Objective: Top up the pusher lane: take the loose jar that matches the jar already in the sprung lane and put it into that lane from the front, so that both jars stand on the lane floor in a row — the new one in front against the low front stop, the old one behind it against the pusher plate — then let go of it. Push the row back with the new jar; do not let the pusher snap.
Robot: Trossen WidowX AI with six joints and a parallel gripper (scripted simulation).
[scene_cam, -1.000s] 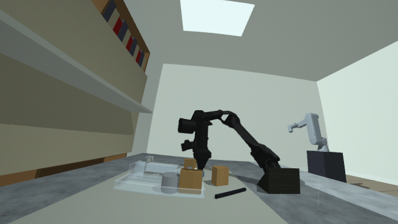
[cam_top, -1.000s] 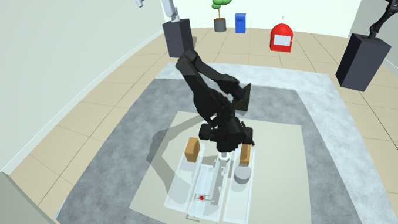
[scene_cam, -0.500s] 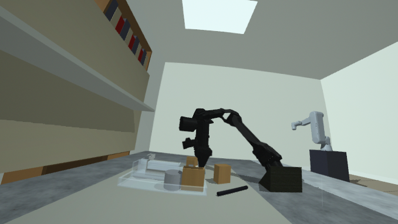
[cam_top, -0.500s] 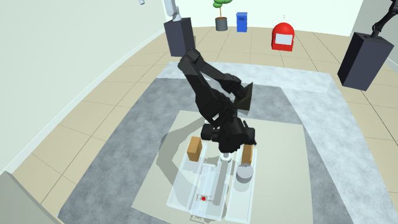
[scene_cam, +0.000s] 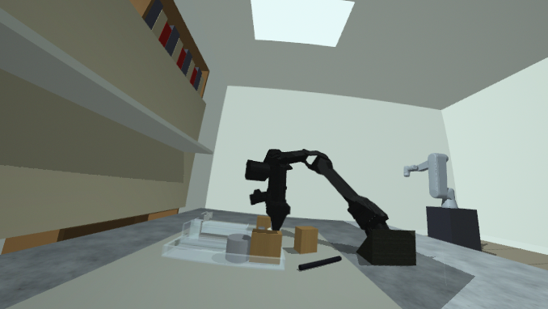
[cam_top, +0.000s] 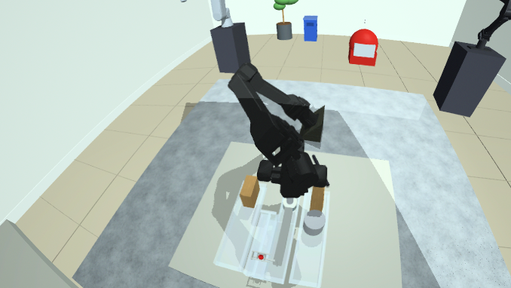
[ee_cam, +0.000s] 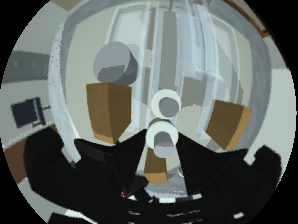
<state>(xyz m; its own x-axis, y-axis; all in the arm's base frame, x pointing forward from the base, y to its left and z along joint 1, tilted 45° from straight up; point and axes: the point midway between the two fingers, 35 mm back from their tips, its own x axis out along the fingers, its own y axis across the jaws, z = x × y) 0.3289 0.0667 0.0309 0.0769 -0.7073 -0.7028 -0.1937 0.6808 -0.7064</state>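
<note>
My gripper tip is now 13 cm past the black rod, 6 cm to the right of it and 4 cm above it. The rest, counted from my gripper tip: red dot (23 cm ahead, 2 cm above); then clear pusher lane (16 cm ahead, 3 cm below).
</note>
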